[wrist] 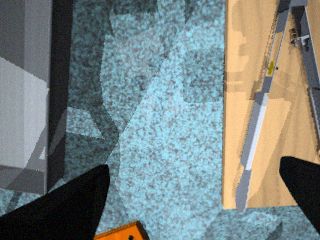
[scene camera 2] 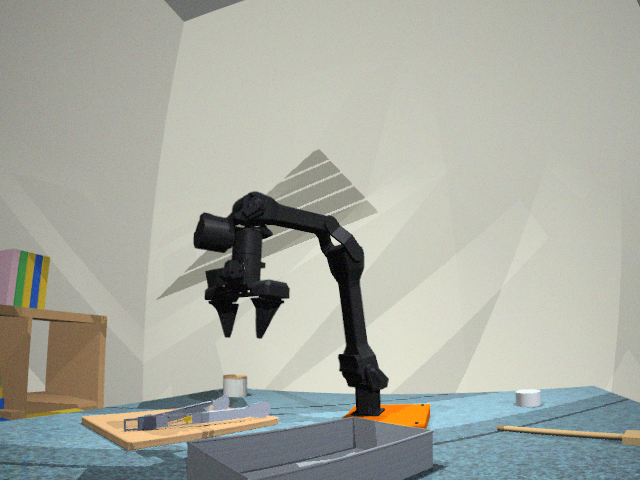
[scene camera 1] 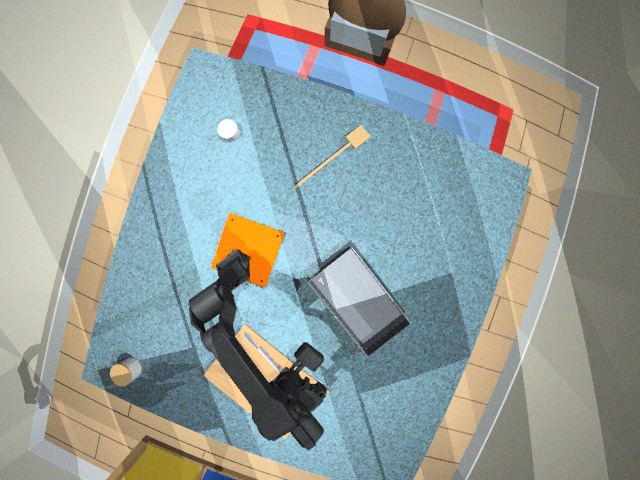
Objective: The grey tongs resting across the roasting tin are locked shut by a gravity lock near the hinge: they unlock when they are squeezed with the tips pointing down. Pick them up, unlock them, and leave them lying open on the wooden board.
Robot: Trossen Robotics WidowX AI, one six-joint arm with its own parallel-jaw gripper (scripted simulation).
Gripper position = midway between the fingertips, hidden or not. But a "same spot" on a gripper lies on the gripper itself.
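My gripper is visible in scene camera 1 (293,364), and also in scene camera 2 and the wrist view. On my gripper, (wrist: 81,201) and (scene camera 2: 255,320) are the same spot. There is a wooden board too, where (scene camera 1: 268,371) and (wrist: 281,106) are one and the same spot.
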